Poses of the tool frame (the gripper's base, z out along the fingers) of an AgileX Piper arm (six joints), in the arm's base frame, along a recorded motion.
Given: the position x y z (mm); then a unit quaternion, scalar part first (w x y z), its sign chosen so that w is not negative.
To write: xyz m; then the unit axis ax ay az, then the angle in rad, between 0 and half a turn. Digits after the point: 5 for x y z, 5 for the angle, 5 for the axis.
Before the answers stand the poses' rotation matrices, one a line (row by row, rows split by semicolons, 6 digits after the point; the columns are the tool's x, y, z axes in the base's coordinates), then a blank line. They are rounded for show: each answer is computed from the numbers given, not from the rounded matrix.
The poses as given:
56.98, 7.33, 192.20, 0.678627, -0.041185, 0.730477, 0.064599
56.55, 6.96, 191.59, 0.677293, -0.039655, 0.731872, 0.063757
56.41, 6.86, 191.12, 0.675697, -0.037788, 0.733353, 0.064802
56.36, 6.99, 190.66, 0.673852, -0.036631, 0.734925, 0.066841
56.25, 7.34, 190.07, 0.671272, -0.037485, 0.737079, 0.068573
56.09, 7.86, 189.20, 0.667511, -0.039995, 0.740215, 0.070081
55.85, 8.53, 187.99, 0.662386, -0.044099, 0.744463, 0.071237
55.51, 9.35, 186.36, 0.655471, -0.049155, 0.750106, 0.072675
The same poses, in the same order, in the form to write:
-0.075539 -0.147847 0.986121; 0.027508 0.988262 0.150275; -0.996763 0.038478 -0.070585
-0.079403 -0.144409 0.986327; 0.028320 0.988725 0.147040; -0.996440 0.039608 -0.074418
-0.084012 -0.142997 0.986151; 0.032149 0.988746 0.146112; -0.995946 0.043979 -0.078469
-0.089164 -0.143924 0.985564; 0.036240 0.988381 0.147614; -0.995357 0.048878 -0.082912
-0.095977 -0.147321 0.984421; 0.036803 0.987785 0.151413; -0.994703 0.050762 -0.089382
-0.105659 -0.152769 0.982597; 0.034350 0.986978 0.157144; -0.993809 0.050356 -0.099036
-0.118600 -0.160033 0.979961; 0.028713 0.985961 0.164488; -0.992527 0.047646 -0.112340
-0.135882 -0.169016 0.976202; 0.021530 0.984604 0.173467; -0.990491 0.044589 -0.130151

0.05698, 0.00733, 0.19220, -0.05607, 0.99455, 0.08795, 1.64981
0.05655, 0.00696, 0.19159, -0.05390, 0.99478, 0.08666, 1.65344
0.05641, 0.00686, 0.19112, -0.05126, 0.99481, 0.08791, 1.65777
0.05636, 0.00699, 0.19066, -0.04958, 0.99466, 0.09046, 1.66277
0.05625, 0.00734, 0.19007, -0.05057, 0.99443, 0.09251, 1.66974
0.05609, 0.00786, 0.18920, -0.05371, 0.99411, 0.09412, 1.67987
0.05585, 0.00853, 0.18799, -0.05886, 0.99373, 0.09509, 1.69359
0.05551, 0.00935, 0.18636, -0.06509, 0.99323, 0.09623, 1.71198

